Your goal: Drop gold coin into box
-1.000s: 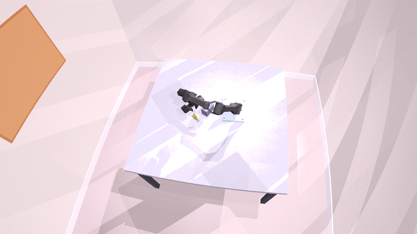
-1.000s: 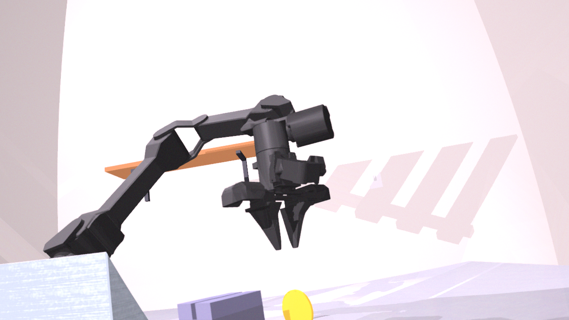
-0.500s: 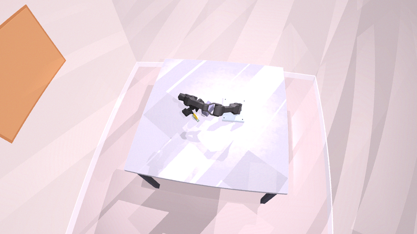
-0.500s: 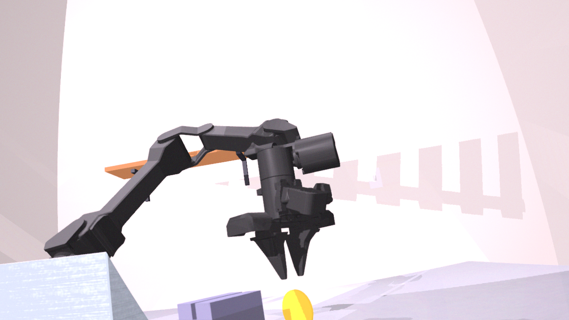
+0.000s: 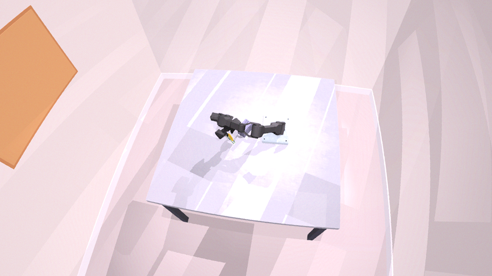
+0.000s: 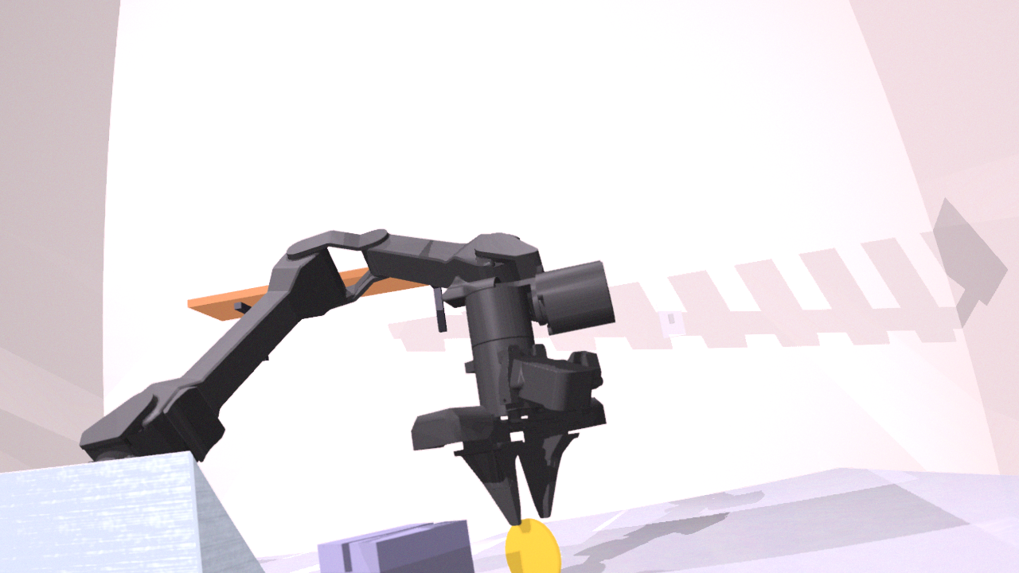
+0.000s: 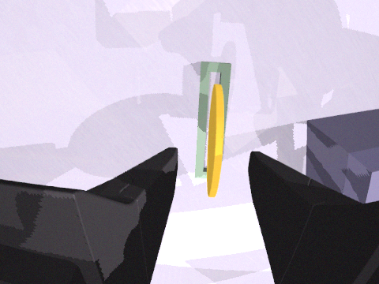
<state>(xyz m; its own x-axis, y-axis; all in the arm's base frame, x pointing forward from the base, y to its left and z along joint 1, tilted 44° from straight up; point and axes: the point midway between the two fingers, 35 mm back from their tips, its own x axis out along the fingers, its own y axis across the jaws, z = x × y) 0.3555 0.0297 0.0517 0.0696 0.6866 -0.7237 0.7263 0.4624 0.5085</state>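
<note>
Now: the gold coin 30 mm below my gripper tip.
</note>
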